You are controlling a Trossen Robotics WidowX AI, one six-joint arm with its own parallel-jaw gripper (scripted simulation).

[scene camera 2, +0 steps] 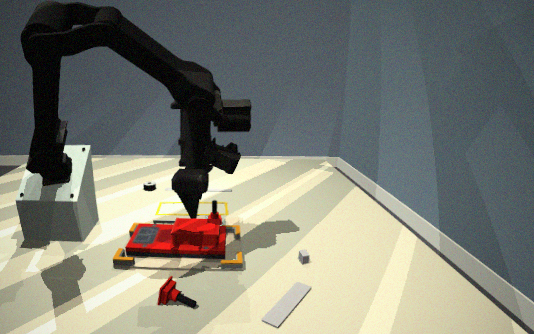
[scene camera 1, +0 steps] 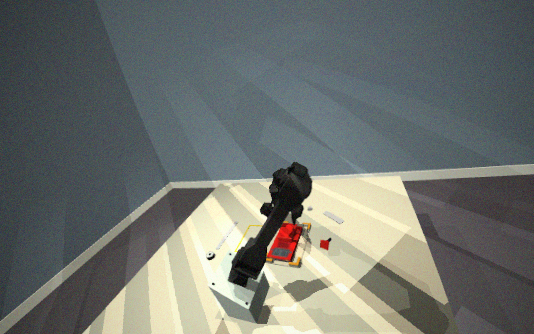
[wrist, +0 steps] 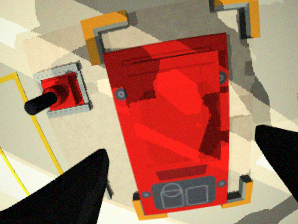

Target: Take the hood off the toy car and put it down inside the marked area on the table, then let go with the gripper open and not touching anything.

Labels:
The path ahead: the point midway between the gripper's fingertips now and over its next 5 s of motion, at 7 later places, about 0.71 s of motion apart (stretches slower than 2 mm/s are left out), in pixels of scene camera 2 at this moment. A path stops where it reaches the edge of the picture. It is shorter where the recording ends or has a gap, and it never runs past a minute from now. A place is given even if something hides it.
The gripper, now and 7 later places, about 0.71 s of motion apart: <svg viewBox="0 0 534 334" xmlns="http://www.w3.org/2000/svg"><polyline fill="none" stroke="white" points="196,208 196,217 196,224 196,228 196,232 195,227 195,220 196,199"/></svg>

